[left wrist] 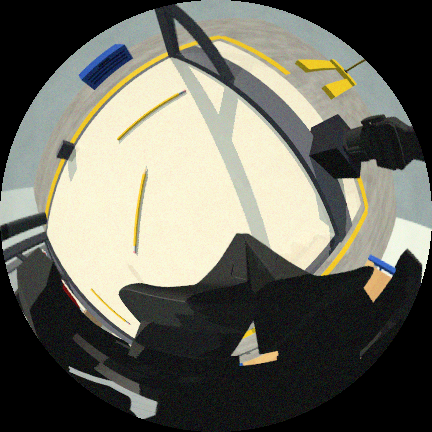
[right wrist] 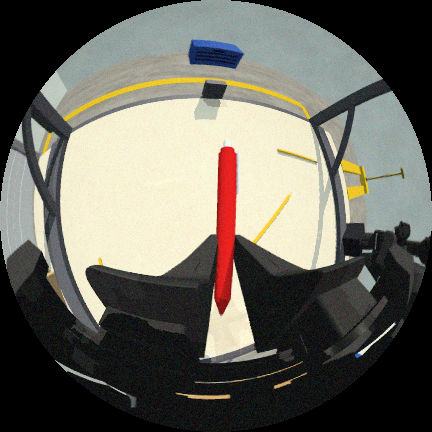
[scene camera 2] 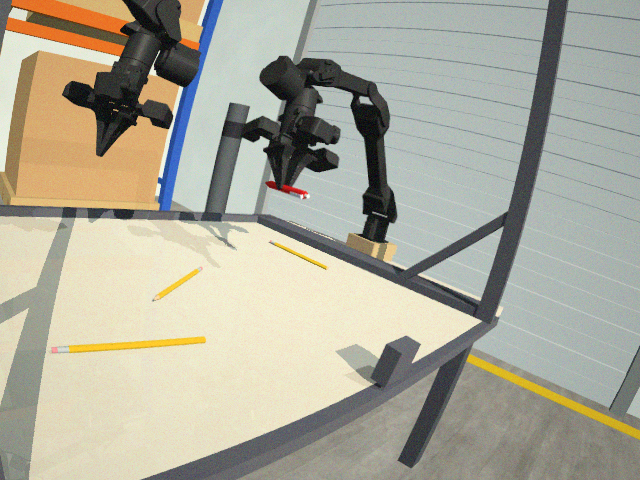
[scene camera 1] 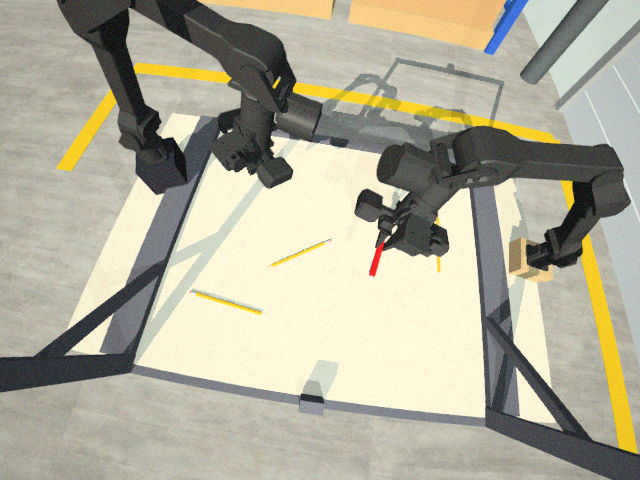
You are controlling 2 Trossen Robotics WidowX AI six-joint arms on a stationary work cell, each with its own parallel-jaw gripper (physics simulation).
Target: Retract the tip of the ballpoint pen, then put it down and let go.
Scene:
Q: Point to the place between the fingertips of my right gripper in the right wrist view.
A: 224,240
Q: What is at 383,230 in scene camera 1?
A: My right gripper.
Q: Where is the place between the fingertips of my left gripper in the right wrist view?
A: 359,255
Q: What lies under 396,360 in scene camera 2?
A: A grey block.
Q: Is my left gripper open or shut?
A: Shut.

